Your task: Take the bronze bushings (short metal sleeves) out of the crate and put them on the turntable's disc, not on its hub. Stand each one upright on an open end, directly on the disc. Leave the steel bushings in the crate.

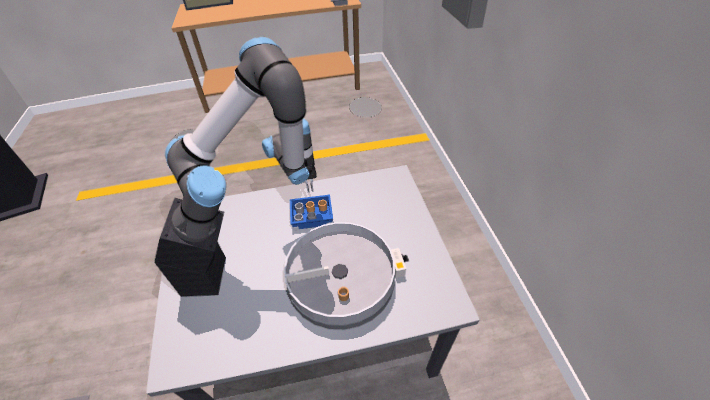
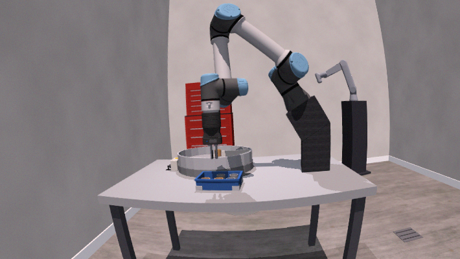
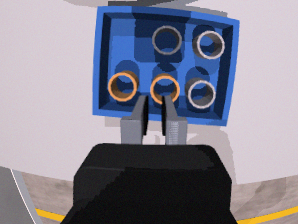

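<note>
My gripper is now 120 mm above the blue crate, 30 mm to the left of it and 20 mm past it. The rest, counted from my hand: turntable disc 390 mm to the right, 100 mm below, 20 mm behind.
</note>
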